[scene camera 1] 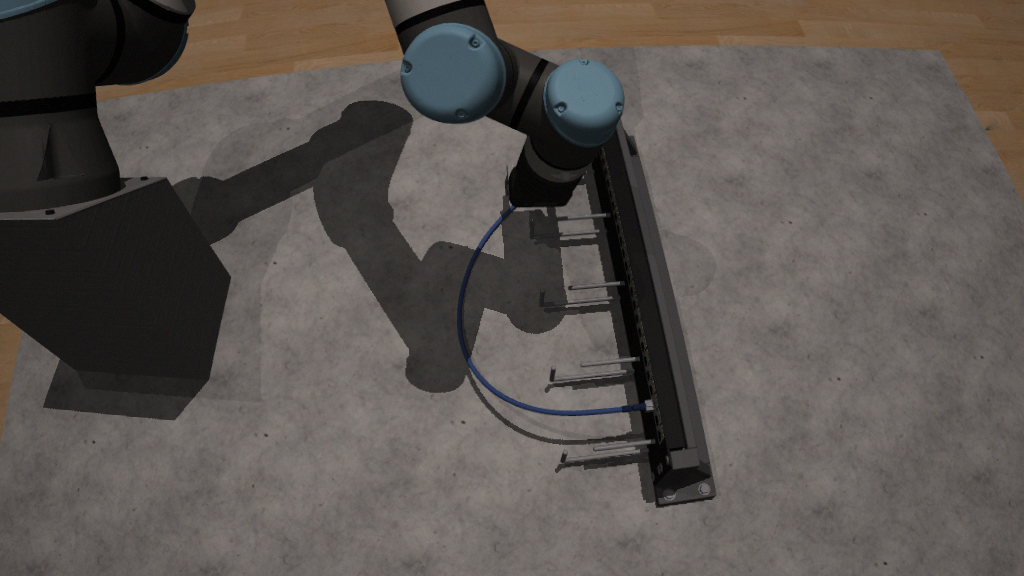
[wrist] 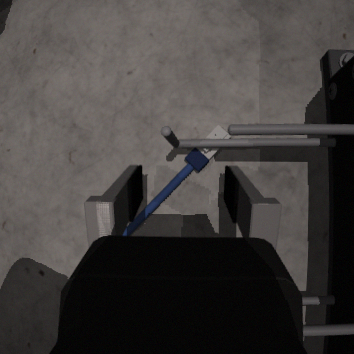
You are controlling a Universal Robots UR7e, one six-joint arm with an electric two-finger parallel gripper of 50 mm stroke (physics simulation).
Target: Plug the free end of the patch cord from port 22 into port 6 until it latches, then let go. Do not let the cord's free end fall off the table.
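Frame: origin at the arm's base, x ahead, y left, z up, level; metres.
Seen in the pictures: gripper, fingertip midpoint: [wrist: 182, 182]; arm's base, link origin: [scene camera 1: 48, 196].
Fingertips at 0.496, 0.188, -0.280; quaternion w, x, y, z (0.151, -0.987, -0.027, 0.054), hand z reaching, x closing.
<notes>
Pixels of each thing's top centre, then the offset from my fingertips to it, as dx, dy, dz. "*": a spot on its surface instead. Level surfaces: height alone.
- black patch panel, top centre: [scene camera 1: 617, 264] +0.093, -0.168, +0.079
- dark blue boot, top centre: [wrist: 196, 158] +0.006, +0.016, -0.014
- clear plug, top centre: [wrist: 213, 139] +0.017, +0.029, -0.010
- guide's thin bar, surface spot: [wrist: 270, 143] * +0.052, +0.028, -0.004
- guide bar, surface spot: [wrist: 330, 330] * +0.082, -0.068, +0.034
- grey table top, surface height: dz -0.022
The blue patch cord [scene camera 1: 461, 308] [wrist: 162, 197] arcs from its plugged end [scene camera 1: 648, 406], in the near part of the black patch panel [scene camera 1: 667, 308] [wrist: 345, 200], to beneath the wrist. In the wrist view its free end has a dark blue boot [wrist: 197, 160] and a clear plug [wrist: 218, 134], lying diagonally at a guide's thin bar [wrist: 270, 143], which crosses the plug. My gripper [wrist: 182, 182] is open and empty; the boot is ahead of the fingertips, between their lines, and the cord runs back toward the left finger. In the scene view the arm hides the fingers and the free end. Port 6 cannot be made out.
Paired metal guide bars [scene camera 1: 597, 286] [scene camera 1: 608, 361] [scene camera 1: 622, 445] stick out from the panel's front toward the robot base [scene camera 1: 121, 286]. Another guide bar [wrist: 330, 330] shows at the lower right of the wrist view. The grey table top [scene camera 1: 859, 286] extends behind the panel.
</notes>
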